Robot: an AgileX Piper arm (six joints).
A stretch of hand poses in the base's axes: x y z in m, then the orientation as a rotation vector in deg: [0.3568, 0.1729, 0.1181, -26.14, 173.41, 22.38]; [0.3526, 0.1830, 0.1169, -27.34, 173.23, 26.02]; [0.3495, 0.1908, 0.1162, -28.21, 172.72, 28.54]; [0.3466, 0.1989, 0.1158, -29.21, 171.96, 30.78]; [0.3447, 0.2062, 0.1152, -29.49, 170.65, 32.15]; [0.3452, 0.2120, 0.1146, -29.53, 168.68, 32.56]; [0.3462, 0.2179, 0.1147, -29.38, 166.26, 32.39]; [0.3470, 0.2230, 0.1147, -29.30, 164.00, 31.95]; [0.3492, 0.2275, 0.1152, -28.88, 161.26, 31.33]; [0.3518, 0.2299, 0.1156, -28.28, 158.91, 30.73]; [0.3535, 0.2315, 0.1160, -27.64, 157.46, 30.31]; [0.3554, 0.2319, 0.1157, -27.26, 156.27, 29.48]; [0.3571, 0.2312, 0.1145, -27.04, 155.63, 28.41]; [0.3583, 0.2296, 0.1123, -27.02, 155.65, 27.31]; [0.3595, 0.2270, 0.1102, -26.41, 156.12, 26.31]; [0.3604, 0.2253, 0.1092, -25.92, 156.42, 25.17]
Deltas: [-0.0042, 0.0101, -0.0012, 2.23, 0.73, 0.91]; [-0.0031, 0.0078, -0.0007, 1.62, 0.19, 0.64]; [-0.0029, 0.0081, -0.0004, 1.51, -0.08, 0.71]; [-0.0019, 0.0073, -0.0006, 1.17, -0.84, 0.17]; [0.0005, 0.0058, -0.0006, 0.79, -1.73, -0.07]; [0.0010, 0.0059, 0.0001, 0.59, -2.32, -0.26]; [0.0008, 0.0051, 0.0000, 0.38, -2.25, -0.22]; [0.0022, 0.0045, 0.0005, 0.43, -2.76, -0.49]; [0.0026, 0.0024, 0.0004, 0.35, -2.40, -0.60]; [0.0017, 0.0016, 0.0004, 0.22, -1.50, -0.56]; [0.0019, 0.0004, -0.0003, -0.15, -1.36, -0.43]; [0.0017, -0.0007, -0.0012, -0.49, -0.90, -0.33]; [0.0012, -0.0016, -0.0022, -0.71, -0.27, -0.17]; [0.0012, -0.0026, -0.0021, -0.68, 0.17, -0.56]; [0.0009, -0.0017, -0.0010, -0.75, -0.01, -0.50]
